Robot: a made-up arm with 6 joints.
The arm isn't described. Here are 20 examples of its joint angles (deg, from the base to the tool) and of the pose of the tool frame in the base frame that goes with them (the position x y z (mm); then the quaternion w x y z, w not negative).
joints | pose
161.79 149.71 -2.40 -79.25 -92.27 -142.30 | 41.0 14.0 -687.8 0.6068 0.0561 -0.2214 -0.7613
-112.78 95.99 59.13 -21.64 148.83 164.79 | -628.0 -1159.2 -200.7 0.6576 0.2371 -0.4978 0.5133
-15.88 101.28 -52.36 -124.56 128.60 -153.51 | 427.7 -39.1 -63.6 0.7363 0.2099 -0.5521 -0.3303
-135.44 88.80 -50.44 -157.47 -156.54 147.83 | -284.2 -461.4 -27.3 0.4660 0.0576 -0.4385 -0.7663
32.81 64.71 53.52 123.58 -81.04 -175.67 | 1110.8 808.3 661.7 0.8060 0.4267 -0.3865 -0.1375
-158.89 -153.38 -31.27 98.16 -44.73 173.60 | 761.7 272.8 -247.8 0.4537 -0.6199 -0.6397 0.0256
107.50 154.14 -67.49 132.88 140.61 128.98 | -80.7 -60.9 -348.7 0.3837 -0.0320 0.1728 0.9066
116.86 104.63 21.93 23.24 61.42 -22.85 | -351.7 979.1 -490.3 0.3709 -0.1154 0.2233 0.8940
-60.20 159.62 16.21 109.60 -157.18 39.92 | 41.7 21.7 -1049.8 0.6440 0.3604 -0.5579 -0.3796
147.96 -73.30 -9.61 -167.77 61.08 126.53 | 481.6 -462.8 952.8 0.3224 0.1715 0.3701 0.8542
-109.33 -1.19 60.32 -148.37 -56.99 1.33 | 17.9 -309.2 1594.6 0.8352 0.2661 -0.4105 0.2513
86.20 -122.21 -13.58 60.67 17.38 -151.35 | -2.9 -1077.9 178.4 0.1274 -0.5824 0.1947 -0.7789
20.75 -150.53 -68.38 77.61 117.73 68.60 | -485.8 -216.2 -60.9 0.3907 0.2767 0.8050 0.3505
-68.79 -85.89 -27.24 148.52 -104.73 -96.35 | -156.9 734.3 779.0 0.1806 0.2840 0.5799 0.7420
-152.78 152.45 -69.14 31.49 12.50 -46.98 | -63.8 101.4 -314.4 0.2092 -0.9280 -0.2074 -0.2280
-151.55 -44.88 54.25 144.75 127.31 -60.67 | 780.7 293.0 1396.7 0.4197 -0.3301 0.8016 -0.2689
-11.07 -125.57 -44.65 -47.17 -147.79 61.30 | -594.1 19.3 175.3 0.6262 -0.5054 0.2987 0.5130
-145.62 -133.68 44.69 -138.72 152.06 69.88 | 1037.3 582.2 -303.3 0.1892 0.0915 -0.9580 -0.1953
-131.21 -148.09 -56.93 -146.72 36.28 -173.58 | 372.9 248.2 -52.9 0.0917 -0.4603 -0.0175 -0.8828
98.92 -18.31 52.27 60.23 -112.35 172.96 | 106.4 -229.5 1654.9 0.1699 0.9186 0.2747 -0.2275
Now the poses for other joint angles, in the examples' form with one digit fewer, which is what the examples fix.
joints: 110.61 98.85 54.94 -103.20 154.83 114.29
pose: -453 1114 -352 0.746 -0.514 -0.088 -0.414
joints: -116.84 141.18 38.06 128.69 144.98 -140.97
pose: -185 -560 -1010 0.158 0.844 -0.127 0.497
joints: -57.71 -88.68 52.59 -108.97 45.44 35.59
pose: -632 1085 683 0.310 0.108 -0.901 0.284
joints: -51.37 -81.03 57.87 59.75 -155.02 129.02
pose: -924 1044 630 0.670 -0.408 0.526 -0.330
